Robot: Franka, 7 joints.
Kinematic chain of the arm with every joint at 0, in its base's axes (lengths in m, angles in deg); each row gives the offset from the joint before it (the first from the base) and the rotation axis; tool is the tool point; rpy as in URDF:
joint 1: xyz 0 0 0.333 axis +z
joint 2: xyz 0 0 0 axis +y
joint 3: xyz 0 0 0.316 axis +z
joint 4: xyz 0.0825 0 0 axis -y
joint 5: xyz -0.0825 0 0.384 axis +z
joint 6: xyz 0 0 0 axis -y
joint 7: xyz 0.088 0 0 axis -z
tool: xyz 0 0 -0.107 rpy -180 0 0
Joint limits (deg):
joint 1: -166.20..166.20
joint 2: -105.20..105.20
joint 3: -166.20..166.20
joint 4: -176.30..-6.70
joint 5: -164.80..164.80
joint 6: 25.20..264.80
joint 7: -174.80..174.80
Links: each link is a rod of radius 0.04 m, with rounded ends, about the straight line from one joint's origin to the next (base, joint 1, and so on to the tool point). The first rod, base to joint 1, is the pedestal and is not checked.
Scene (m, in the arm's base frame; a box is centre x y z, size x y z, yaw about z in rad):
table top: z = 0
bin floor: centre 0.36 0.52 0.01 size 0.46 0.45 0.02 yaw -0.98
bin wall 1: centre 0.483 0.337 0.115 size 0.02 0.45 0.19 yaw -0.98
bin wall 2: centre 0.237 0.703 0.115 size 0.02 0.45 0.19 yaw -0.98
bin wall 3: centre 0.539 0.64 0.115 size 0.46 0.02 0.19 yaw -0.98
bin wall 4: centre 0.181 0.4 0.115 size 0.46 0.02 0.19 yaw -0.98
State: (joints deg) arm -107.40 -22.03 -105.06 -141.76 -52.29 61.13 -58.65
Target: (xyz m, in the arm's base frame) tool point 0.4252 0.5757 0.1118
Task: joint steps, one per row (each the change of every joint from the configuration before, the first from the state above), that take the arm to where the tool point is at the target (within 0.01 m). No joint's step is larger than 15 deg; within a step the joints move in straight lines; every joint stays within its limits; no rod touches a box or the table.
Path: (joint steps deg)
1: -7.94 -4.26 -7.11 13.20 -3.76 5.32 0.00
2: -7.93 -4.26 -7.10 13.20 -3.76 5.32 0.00
3: -7.94 -4.26 -7.11 13.20 -3.77 5.32 0.00
4: -7.94 -4.27 -7.10 13.21 -3.76 5.32 0.00
5: -7.93 -4.26 -7.11 13.20 -3.76 5.32 0.00
6: 1.08 -11.24 -2.14 2.41 -1.59 5.05 0.00
7: 1.07 -11.24 -2.15 2.42 -1.59 5.06 0.00

